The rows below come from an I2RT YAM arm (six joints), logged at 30 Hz.
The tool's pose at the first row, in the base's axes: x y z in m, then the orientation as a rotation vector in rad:
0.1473 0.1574 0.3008 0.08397 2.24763 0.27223
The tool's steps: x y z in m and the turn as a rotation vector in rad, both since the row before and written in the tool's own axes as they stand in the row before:
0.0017 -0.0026 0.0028 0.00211 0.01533 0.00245
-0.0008 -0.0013 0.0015 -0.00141 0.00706 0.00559
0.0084 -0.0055 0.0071 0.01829 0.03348 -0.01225
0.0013 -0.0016 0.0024 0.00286 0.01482 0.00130
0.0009 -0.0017 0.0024 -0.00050 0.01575 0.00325
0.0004 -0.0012 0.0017 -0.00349 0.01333 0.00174
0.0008 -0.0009 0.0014 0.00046 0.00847 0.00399
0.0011 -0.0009 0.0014 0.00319 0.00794 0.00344
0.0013 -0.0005 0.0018 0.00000 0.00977 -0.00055
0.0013 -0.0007 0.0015 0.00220 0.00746 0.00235
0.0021 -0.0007 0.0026 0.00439 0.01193 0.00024
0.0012 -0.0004 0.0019 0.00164 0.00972 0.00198
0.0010 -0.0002 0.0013 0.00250 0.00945 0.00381
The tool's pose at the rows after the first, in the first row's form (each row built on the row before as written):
0.1485 0.1556 0.2972 0.08603 2.26320 0.27268
0.1502 0.1545 0.2966 0.09080 2.27006 0.27795
0.1502 0.1517 0.2846 0.08230 2.30591 0.25403
0.1511 0.1507 0.2817 0.08363 2.32106 0.25280
0.1522 0.1495 0.2791 0.08545 2.33667 0.25653
0.1531 0.1487 0.2774 0.08431 2.34941 0.26278
0.1535 0.1482 0.2757 0.08828 2.35795 0.26504
0.1537 0.1477 0.2738 0.09298 2.36636 0.26376
0.1540 0.1477 0.2715 0.09123 2.37605 0.26451
0.1541 0.1474 0.2694 0.09423 2.38382 0.26379
0.1543 0.1474 0.2660 0.09524 2.39633 0.25992
0.1547 0.1475 0.2638 0.09732 2.40625 0.25990
0.1548 0.1477 0.2622 0.10204 2.41604 0.25966

